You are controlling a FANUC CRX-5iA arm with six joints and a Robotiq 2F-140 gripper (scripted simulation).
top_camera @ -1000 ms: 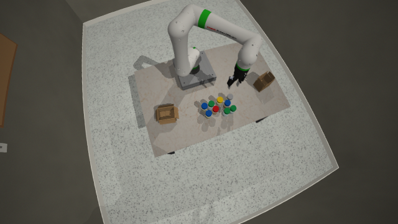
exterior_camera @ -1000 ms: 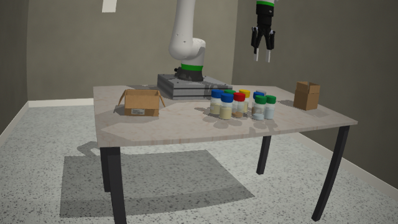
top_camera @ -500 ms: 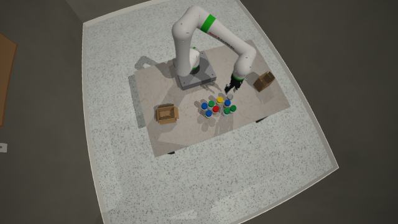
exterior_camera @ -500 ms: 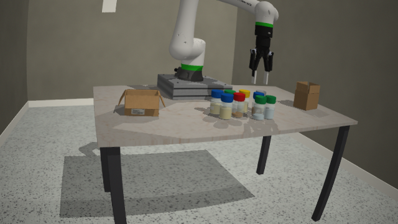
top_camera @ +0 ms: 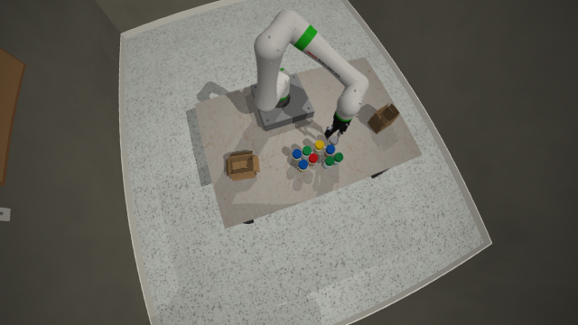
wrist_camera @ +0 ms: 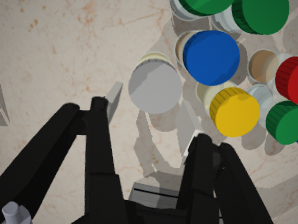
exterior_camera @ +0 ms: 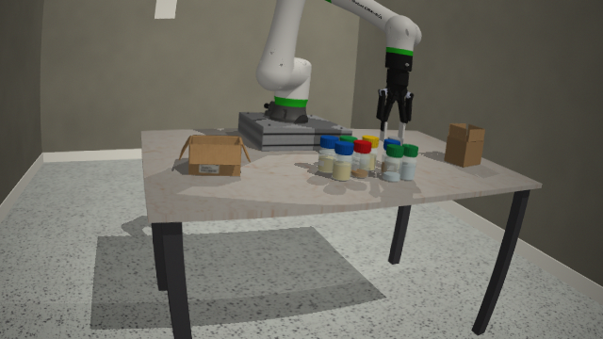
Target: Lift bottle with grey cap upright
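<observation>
The blue-capped bottle lies 70 mm below my hand, 60 mm ahead of it and 50 mm to the right of it. Round my hand: yellow-capped bottle: 100 mm to the right, 70 mm below, 10 mm ahead; then red-capped bottle: 170 mm to the right, 70 mm below, 60 mm ahead; then green-capped bottle: 180 mm to the right, 70 mm below.
</observation>
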